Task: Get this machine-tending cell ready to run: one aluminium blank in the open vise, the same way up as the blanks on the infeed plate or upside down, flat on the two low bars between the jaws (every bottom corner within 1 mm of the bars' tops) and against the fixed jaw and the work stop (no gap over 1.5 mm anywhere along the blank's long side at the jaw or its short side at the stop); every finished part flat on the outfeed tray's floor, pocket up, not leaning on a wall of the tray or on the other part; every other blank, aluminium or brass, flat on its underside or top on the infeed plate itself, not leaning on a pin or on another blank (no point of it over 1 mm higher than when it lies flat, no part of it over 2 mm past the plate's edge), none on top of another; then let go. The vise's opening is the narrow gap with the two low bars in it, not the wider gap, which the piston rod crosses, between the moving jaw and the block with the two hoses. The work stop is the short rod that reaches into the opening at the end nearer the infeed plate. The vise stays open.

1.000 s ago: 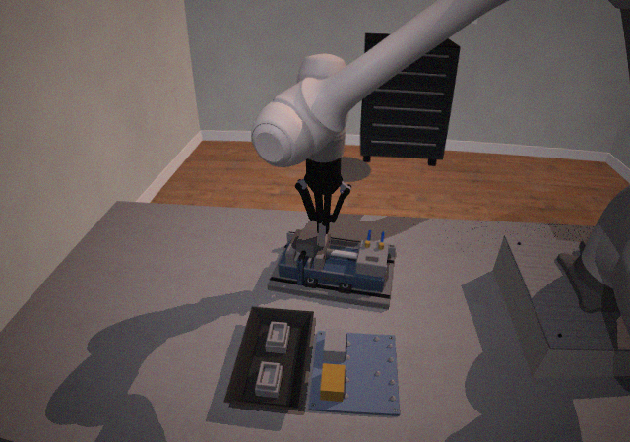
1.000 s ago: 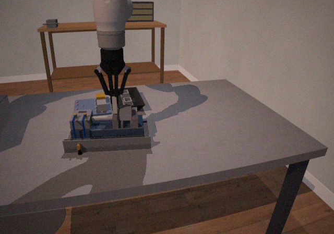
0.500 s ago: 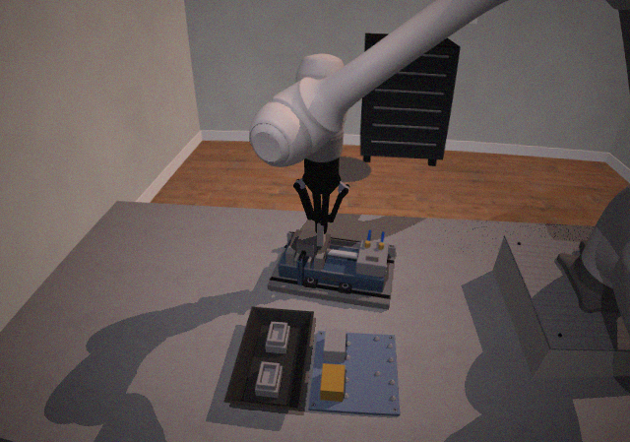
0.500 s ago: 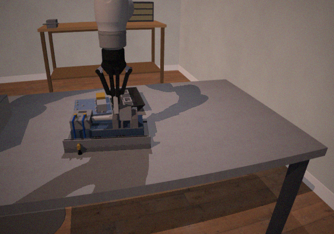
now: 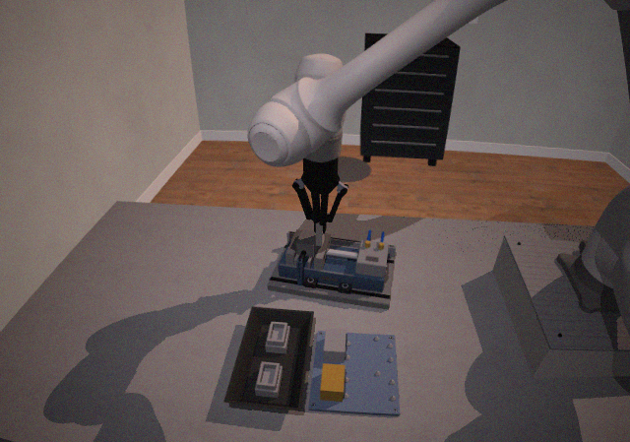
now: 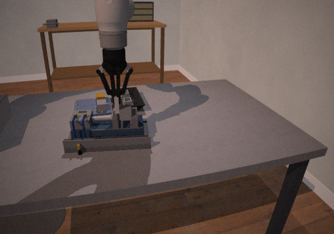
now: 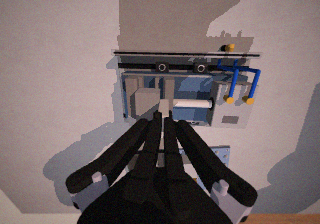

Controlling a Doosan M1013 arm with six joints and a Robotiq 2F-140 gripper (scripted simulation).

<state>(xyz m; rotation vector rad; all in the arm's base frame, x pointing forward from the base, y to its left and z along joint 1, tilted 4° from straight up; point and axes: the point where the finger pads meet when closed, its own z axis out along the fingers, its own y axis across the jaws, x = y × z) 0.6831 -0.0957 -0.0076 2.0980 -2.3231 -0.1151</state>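
Right now my hand is 9 cm above the blue vise, 4 cm past it and 1 cm to the right of it. From my hand the other things lie so: brass blank 34 cm to the left, 11 cm below, 6 cm behind; aluminium blank 24 cm to the left, 11 cm below, 6 cm behind; infeed plate 29 cm to the left, 13 cm below, 11 cm behind.
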